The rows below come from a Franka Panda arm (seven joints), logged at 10 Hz.
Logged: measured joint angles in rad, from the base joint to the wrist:
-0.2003 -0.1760 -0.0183 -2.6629 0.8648 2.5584 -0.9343
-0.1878 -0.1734 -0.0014 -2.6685 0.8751 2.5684 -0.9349
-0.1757 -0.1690 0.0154 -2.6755 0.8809 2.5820 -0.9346
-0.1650 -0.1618 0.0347 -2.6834 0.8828 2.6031 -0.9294
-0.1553 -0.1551 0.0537 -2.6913 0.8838 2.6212 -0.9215
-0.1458 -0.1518 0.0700 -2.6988 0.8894 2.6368 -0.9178
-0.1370 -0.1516 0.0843 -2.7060 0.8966 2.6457 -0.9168
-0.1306 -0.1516 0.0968 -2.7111 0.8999 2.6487 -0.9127
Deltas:
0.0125 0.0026 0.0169 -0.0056 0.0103 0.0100 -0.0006
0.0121 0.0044 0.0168 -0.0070 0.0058 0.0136 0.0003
0.0107 0.0072 0.0193 -0.0079 0.0019 0.0211 0.0052
0.0097 0.0067 0.0190 -0.0079 0.0010 0.0181 0.0079
0.0095 0.0033 0.0163 -0.0075 0.0056 0.0156 0.0037
0.0088 0.0002 0.0143 -0.0072 0.0072 0.0089 0.0010
0.0064 0.0000 0.0125 -0.0051 0.0033 0.0030 0.0041

